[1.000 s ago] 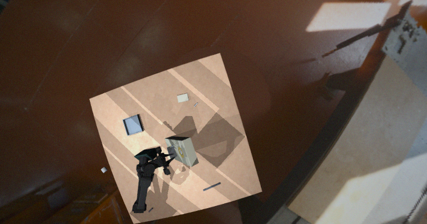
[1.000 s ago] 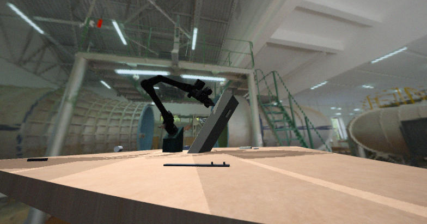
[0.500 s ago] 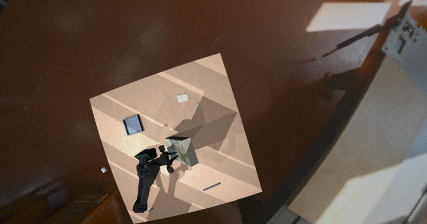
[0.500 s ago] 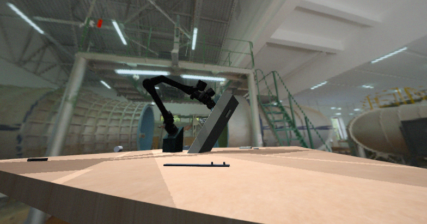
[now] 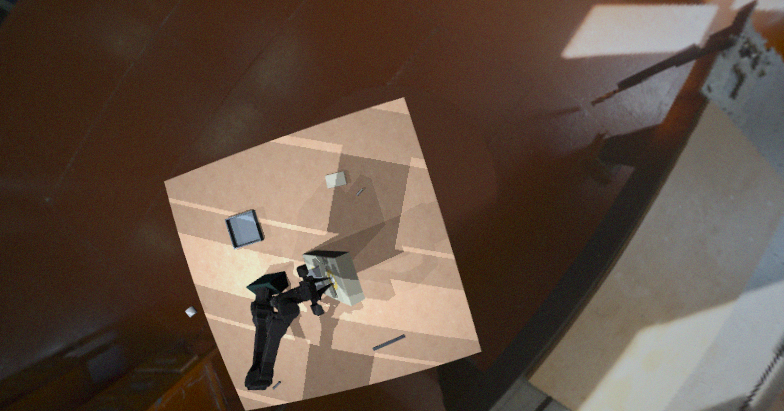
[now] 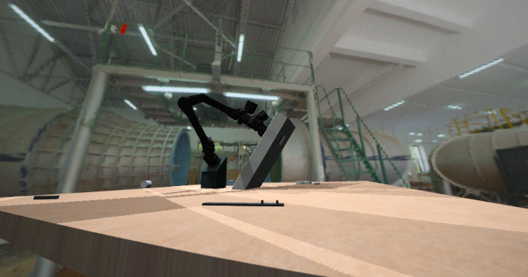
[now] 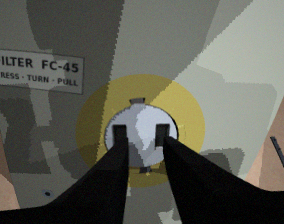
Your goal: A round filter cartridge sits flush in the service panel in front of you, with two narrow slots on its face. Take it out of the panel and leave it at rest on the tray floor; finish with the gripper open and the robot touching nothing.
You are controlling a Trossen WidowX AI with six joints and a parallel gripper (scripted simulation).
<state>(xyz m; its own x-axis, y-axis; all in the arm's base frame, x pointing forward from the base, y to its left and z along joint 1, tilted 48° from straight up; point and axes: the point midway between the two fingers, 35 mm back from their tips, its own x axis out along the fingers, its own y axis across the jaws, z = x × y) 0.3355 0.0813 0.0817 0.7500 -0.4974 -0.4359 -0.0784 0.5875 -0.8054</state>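
Now: gripper tip 20 mm short of the round grey filter cartridge and 10 mm above it. Also, from my gripper tip: grey bracket (100 mm below, 80 mm behind); then pin (290 mm to the left, 260 mm below, 180 mm ahead); then grey service panel (90 mm below, 30 mm behind).
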